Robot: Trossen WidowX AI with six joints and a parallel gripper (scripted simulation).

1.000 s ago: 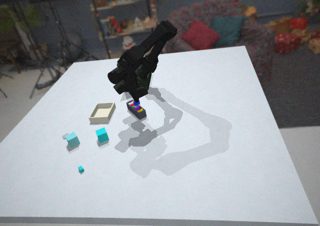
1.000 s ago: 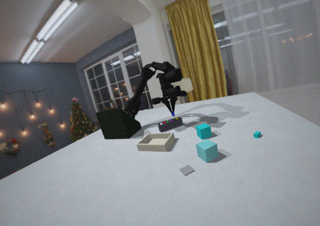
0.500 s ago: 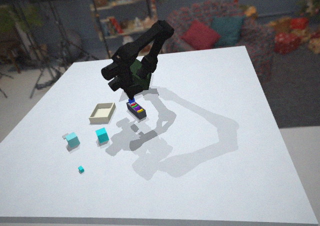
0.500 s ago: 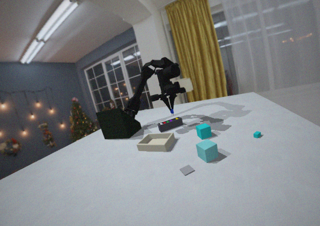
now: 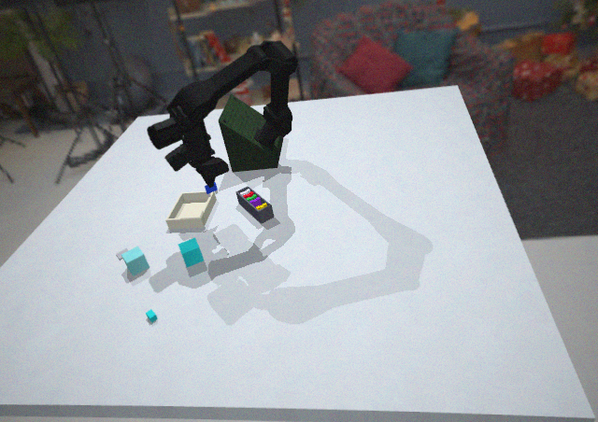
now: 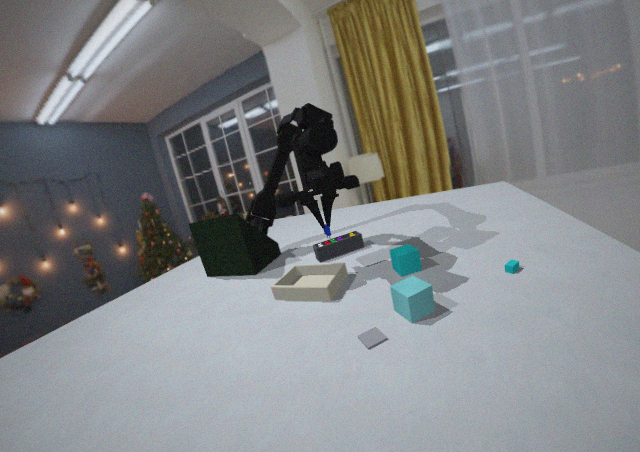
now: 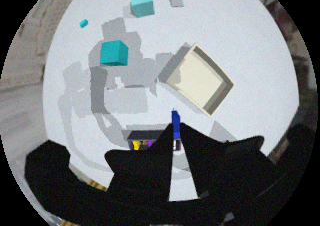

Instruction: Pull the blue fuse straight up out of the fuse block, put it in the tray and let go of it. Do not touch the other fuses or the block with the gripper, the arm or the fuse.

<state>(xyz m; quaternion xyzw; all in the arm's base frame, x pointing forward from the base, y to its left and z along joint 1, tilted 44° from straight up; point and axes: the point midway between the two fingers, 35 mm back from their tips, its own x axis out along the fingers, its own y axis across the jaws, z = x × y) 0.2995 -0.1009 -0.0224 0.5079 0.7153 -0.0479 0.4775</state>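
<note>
Now: gripper tip 100 mm above the cream tray, 90 mm to the left of it and 30 mm past it. From my gripper tip the other things lie so: flat grey tile: 230 mm to the right, 140 mm ahead, 100 mm below; then teal cube: 350 mm ahead, 100 mm below, 60 mm to the right.
</note>
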